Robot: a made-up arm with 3 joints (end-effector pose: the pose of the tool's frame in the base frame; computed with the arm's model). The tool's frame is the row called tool.
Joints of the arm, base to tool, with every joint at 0 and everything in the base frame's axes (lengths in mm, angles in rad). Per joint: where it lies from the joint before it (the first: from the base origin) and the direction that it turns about. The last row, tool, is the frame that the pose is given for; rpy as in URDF.
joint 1: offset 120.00 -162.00 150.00 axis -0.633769 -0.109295 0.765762
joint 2: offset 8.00 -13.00 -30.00 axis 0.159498 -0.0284 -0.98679
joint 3: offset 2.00 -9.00 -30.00 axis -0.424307 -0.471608 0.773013
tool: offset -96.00 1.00 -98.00 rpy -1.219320 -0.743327 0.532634
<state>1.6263 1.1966 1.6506</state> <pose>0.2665 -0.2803 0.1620 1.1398 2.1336 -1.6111</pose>
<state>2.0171 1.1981 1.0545</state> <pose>0.2708 -0.2806 0.1414 1.2240 2.3944 -1.5307</pose>
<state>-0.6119 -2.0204 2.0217</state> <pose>0.2244 -0.0567 0.0742 -0.9138 2.0084 -1.0351</pose>
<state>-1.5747 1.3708 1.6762</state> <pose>0.0736 -0.0115 0.0489 -1.2136 0.0756 -0.7717</pose>
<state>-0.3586 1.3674 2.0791</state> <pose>0.0450 -0.2458 0.0099 -1.7235 -1.1465 0.3847</pose>
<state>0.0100 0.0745 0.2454</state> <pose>0.0468 -0.2047 -0.0174 -0.9833 -1.0928 0.1005</pose>
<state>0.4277 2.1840 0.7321</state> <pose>0.1119 -0.1379 -0.0347 -1.7593 -0.4421 -1.1081</pose>
